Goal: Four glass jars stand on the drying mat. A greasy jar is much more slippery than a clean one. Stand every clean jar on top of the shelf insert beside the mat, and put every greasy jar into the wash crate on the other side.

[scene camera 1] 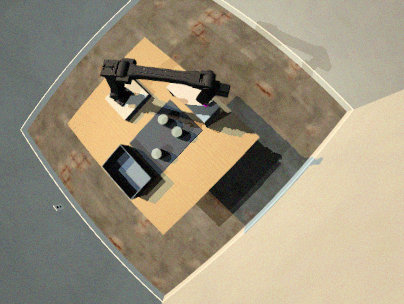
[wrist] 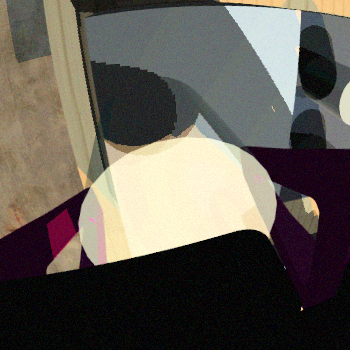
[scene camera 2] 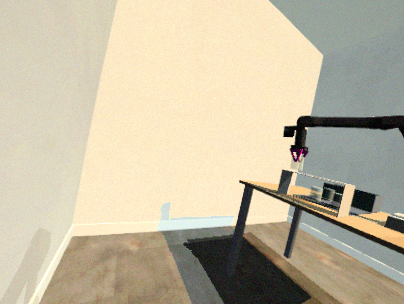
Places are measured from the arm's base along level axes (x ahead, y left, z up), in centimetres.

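Where they show: gripper, fingertip midpoint: (scene camera 1: 206,99) (wrist: 168,179) (scene camera 2: 297,162); arm's base, origin of the base link: (scene camera 1: 123,96).
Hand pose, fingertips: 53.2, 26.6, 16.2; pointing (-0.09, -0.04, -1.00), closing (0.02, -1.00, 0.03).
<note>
Things, the pixels of their top centre, and the offset from my fingertips, as dx, dy, dz. Level surfaces: height alone.
- white shelf insert, middle of its top: (wrist: 205,219) (scene camera 1: 192,96) (scene camera 2: 314,176) -9.5, -2.2, -6.3
- dark drying mat, its level: dz -21.9
- second jar, middle of its top: (scene camera 1: 176,131) (scene camera 2: 317,187) -6.3, -24.1, -13.7
- third jar, middle of its top: (scene camera 1: 156,153) (scene camera 2: 329,189) -8.7, -42.5, -13.7
- dark wash crate, middle of its top: (scene camera 1: 124,172) (scene camera 2: 352,188) -17.8, -63.6, -10.3
- wooden table, its level: dz -22.3
My gripper (scene camera 1: 206,104) (scene camera 2: 298,155) (wrist: 168,179) is shut on a pale, see-through jar (wrist: 185,185) and holds it upright over the end of the white shelf insert (scene camera 1: 181,92) (scene camera 2: 346,200) (wrist: 165,40). Whether its base touches the insert's top is not clear. Three jars stand on the dark drying mat (scene camera 1: 145,137): one jar (scene camera 1: 162,119) near the insert, a second jar (scene camera 1: 176,131), and a third jar (scene camera 1: 156,153) nearer the crate. Their surfaces do not show which are greasy. The dark wash crate (scene camera 1: 114,167) stands on the mat's other side.
The wooden table (scene camera 1: 200,167) (scene camera 2: 260,186) carries everything. The arm (scene camera 1: 167,75) (scene camera 2: 350,122) reaches across above the table from its base side. A black-and-white block (scene camera 1: 141,106) lies near the arm's base. The insert's outer end is close to the table edge.
</note>
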